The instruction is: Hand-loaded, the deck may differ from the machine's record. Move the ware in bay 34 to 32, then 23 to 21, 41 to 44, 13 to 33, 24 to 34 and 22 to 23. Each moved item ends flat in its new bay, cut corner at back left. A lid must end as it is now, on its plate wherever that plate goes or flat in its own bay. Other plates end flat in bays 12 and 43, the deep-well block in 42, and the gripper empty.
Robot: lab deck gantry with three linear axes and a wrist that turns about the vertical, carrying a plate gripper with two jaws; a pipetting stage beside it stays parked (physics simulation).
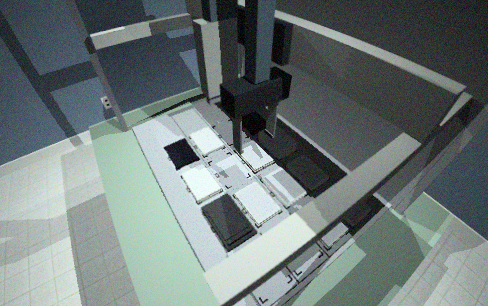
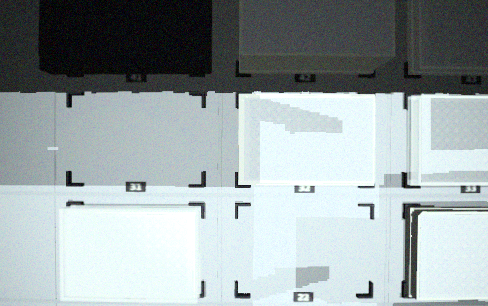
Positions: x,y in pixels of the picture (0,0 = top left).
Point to a deep-well block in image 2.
268,44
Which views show the gripper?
Image 1 only.
